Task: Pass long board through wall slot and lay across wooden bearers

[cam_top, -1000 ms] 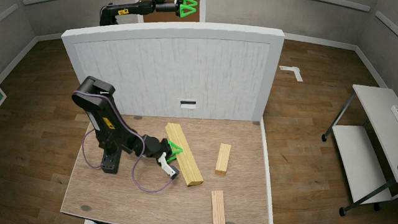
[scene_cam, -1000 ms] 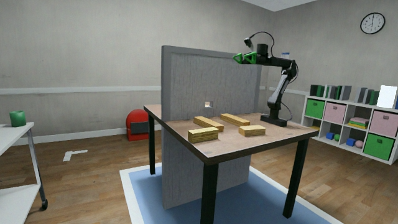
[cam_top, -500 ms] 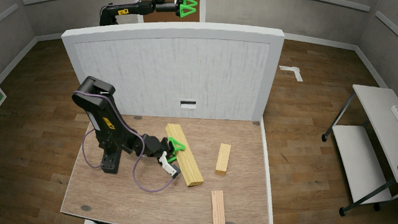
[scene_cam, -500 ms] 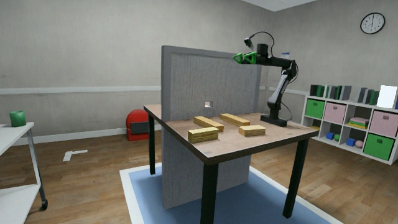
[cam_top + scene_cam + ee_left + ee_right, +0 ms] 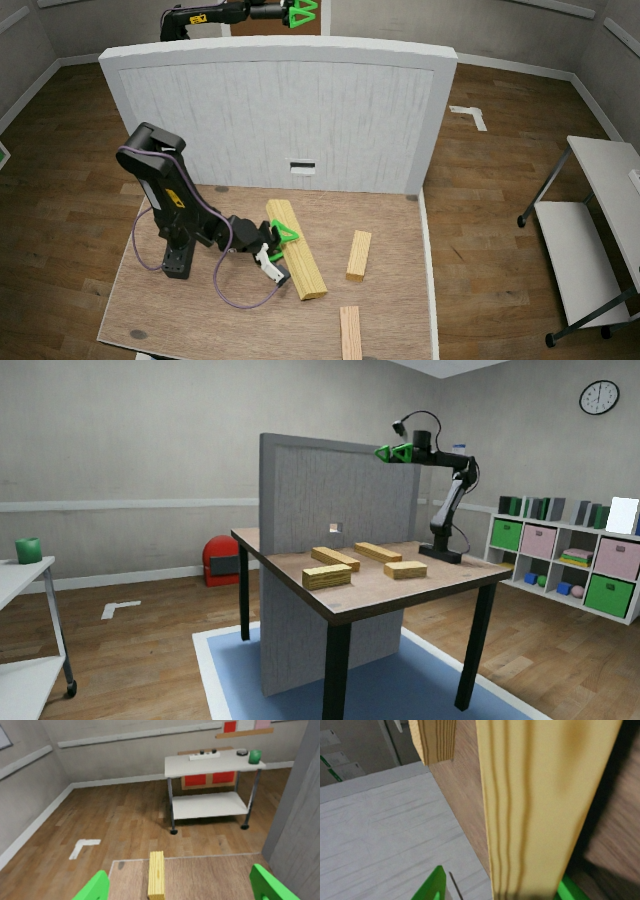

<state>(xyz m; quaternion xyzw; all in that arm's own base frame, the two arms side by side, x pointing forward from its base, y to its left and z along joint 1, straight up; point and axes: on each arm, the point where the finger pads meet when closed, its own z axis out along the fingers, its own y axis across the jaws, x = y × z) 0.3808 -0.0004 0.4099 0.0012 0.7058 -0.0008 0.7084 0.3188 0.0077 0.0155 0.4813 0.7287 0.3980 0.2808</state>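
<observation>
My right hand is 2 cm above the long board and 1 cm short of it.
</observation>
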